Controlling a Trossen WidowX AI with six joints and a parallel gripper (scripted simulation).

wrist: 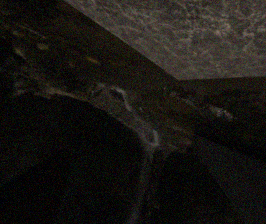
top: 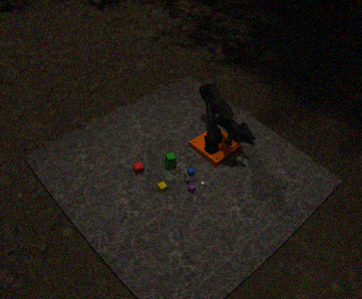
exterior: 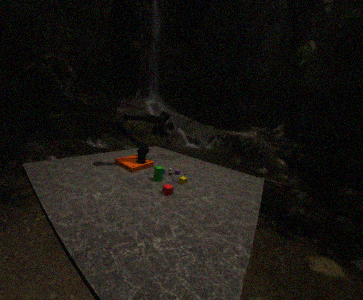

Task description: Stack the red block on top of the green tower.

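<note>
Right now my gripper tip is 45 cm short of the red block, 34 cm to the left of it and 26 cm above it. The rest, counted from my gripper tip: blue block (22 cm ahead, 18 cm to the right, 26 cm below); then purple block (28 cm ahead, 9 cm to the right, 26 cm below); then yellow block (41 cm ahead, 17 cm to the right, 26 cm below).
</note>
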